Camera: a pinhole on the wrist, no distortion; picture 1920 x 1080 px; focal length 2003.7 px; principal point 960.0 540.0 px. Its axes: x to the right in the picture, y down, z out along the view. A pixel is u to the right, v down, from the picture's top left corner.
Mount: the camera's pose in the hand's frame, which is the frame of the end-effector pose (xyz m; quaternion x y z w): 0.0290 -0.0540 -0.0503 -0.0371 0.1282 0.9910 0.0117
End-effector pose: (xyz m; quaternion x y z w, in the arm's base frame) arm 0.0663 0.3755 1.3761 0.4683 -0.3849 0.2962 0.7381
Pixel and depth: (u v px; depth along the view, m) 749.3 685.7 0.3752
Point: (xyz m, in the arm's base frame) -0.0173 0.0888 1.5028
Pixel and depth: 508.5 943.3 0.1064
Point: 0.1108 0.3057 1.4075
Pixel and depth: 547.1 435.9 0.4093
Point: -0.0450 0.0913 1.5718
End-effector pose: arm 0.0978 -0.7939 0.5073 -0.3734 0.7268 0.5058 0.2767
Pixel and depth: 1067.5 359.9 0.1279
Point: 0.1002 -0.7340 0.4680
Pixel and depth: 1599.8 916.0 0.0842
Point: 0.1401 -0.7718 0.4745
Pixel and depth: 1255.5 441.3 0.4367
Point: 0.0787 -0.4207 0.4792
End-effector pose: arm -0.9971 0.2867 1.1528 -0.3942 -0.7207 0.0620 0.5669
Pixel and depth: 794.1 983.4 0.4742
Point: -1.3941 0.4389 1.0430
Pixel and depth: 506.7 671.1 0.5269
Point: -1.3915 0.5577 1.0463
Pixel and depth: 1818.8 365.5 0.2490
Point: -1.1294 0.3113 1.0017
